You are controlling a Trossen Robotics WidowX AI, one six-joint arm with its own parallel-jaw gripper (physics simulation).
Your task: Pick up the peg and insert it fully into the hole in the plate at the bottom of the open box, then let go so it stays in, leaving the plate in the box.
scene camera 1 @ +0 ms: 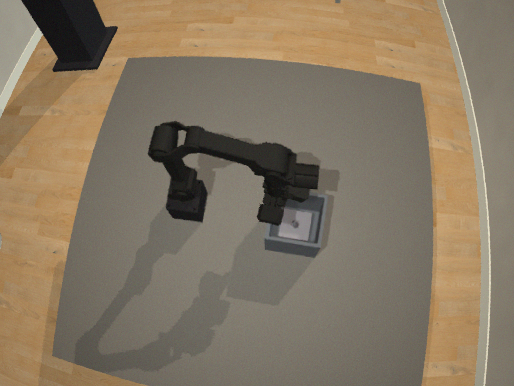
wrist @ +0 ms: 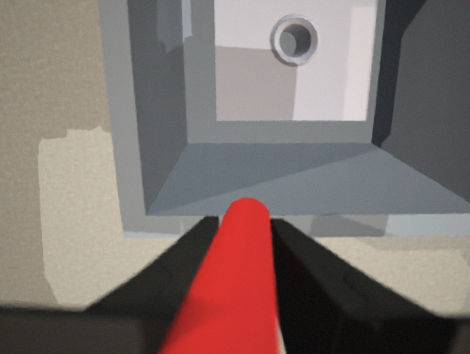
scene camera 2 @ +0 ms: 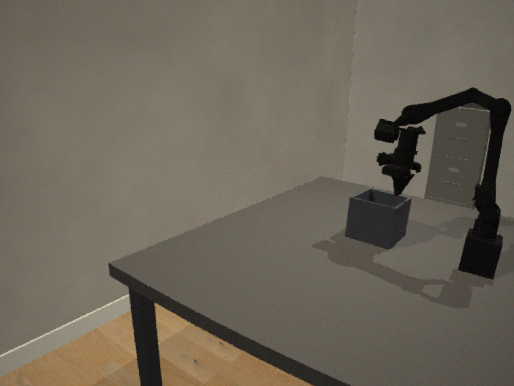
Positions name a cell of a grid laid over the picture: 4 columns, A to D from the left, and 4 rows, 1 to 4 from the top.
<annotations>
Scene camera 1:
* gripper: C3
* grey-blue box: C3
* pale plate: C3
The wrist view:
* gripper: C3
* grey-blue box: D2
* red peg: B4
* pale plate: C1
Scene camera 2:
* gripper: D3
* grey-blue box: C3
</annotations>
